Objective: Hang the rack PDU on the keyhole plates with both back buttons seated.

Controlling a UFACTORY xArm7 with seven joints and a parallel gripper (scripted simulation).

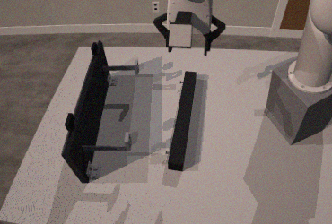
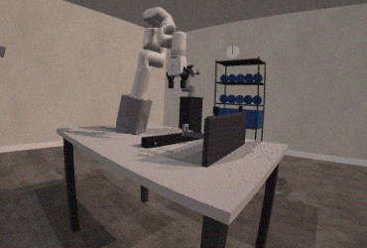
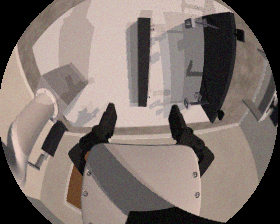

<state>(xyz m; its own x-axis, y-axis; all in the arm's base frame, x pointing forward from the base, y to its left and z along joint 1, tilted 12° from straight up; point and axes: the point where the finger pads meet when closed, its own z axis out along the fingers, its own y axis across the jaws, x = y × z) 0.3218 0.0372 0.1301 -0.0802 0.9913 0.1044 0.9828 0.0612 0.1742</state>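
The rack PDU is 20 mm ahead of my hand and 270 mm below it. Also, from my hand: back panel (290 mm ahead, 80 mm to the left, 210 mm below).
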